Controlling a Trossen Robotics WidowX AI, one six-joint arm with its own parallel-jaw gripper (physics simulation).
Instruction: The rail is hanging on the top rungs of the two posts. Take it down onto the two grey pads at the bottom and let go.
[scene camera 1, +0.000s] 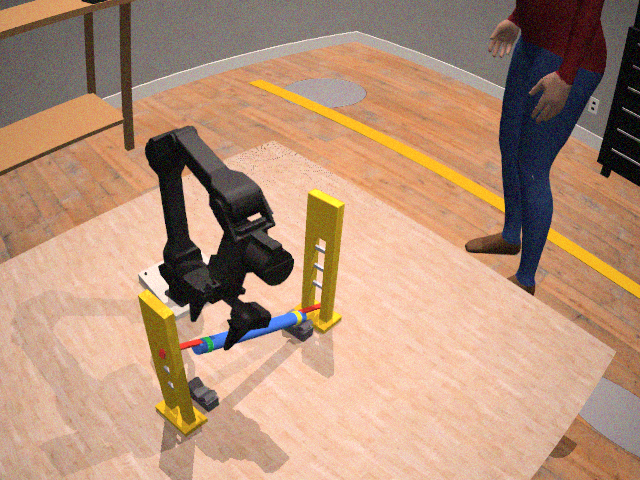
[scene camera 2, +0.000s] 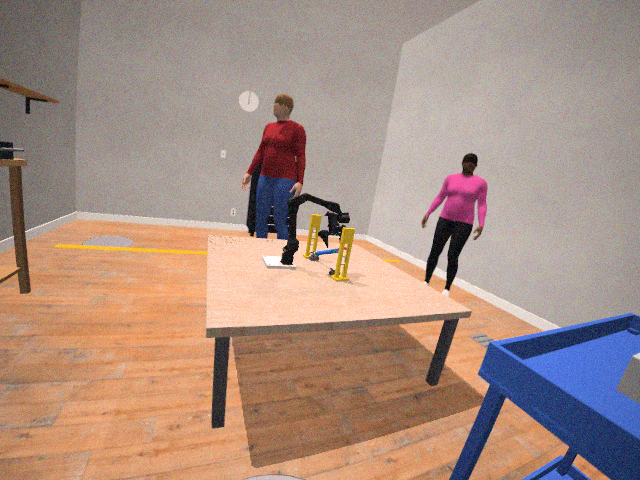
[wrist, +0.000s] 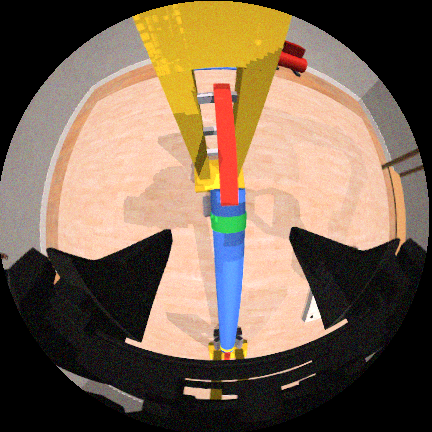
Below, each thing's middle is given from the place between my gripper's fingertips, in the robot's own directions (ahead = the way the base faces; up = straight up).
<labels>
The yellow post (scene camera 1: 159, 321) is 100 mm to the right of my hand and 10 mm below it.
</labels>
